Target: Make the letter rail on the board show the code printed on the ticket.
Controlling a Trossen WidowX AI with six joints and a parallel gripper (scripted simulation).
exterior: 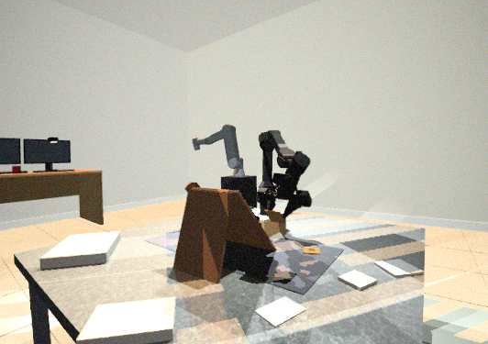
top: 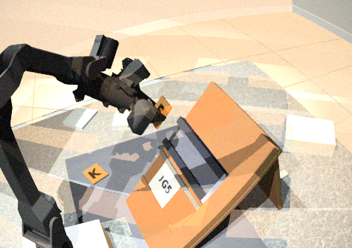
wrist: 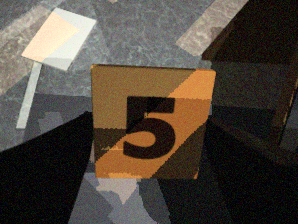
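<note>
Right now my gripper tip is 15 cm to the left of the white ticket, 7 cm above it and 6 cm past it. From my gripper tip the other things lie so: 5 tile right at my gripper tip; dark mat 25 cm to the right, 17 cm below, 14 cm behind; white block 43 cm ahead, 16 cm below, 13 cm to the right.
</note>
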